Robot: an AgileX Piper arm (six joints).
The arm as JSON. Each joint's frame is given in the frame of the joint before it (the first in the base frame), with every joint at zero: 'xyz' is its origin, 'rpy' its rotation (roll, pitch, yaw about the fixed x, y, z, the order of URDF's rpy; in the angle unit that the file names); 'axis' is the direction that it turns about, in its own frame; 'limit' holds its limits. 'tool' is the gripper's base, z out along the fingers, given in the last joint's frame.
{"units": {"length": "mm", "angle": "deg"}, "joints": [
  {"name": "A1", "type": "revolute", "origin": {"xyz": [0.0, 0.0, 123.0], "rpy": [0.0, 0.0, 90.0]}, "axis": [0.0, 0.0, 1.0], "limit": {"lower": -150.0, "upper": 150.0}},
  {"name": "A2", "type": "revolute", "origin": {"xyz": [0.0, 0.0, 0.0], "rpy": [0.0, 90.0, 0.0]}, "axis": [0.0, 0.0, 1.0], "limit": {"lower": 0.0, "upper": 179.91}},
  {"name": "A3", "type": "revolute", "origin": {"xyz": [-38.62, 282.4, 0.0], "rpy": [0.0, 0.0, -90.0]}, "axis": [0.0, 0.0, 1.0], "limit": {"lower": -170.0, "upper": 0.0}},
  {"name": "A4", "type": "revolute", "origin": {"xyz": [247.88, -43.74, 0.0], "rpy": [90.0, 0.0, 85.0]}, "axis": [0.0, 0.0, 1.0], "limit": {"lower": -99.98, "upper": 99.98}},
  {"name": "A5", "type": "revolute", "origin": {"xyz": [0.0, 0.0, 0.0], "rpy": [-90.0, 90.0, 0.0]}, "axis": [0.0, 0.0, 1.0], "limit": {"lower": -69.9, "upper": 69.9}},
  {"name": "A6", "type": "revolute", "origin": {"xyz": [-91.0, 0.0, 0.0], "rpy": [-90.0, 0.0, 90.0]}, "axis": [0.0, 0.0, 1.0], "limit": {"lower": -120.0, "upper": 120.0}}
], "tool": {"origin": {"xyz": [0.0, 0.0, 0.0], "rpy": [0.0, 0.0, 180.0]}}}
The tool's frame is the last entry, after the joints.
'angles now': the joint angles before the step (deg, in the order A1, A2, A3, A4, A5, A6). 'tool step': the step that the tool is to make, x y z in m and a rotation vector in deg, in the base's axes. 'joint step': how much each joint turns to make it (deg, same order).
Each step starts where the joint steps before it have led.
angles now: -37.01, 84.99, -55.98, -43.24, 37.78, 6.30
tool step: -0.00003, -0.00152, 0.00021, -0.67, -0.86, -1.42
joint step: 0.00, 0.17, 0.00, -1.77, 0.01, 2.96
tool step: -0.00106, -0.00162, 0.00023, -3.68, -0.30, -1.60
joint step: 0.58, 0.00, 0.95, -7.56, 0.12, 7.52
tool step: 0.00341, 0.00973, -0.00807, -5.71, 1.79, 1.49
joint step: 3.33, 0.00, 3.55, -12.81, 0.88, 10.87
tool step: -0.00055, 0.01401, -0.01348, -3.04, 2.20, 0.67
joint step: 3.46, 0.00, 4.25, -7.99, 2.65, 8.10
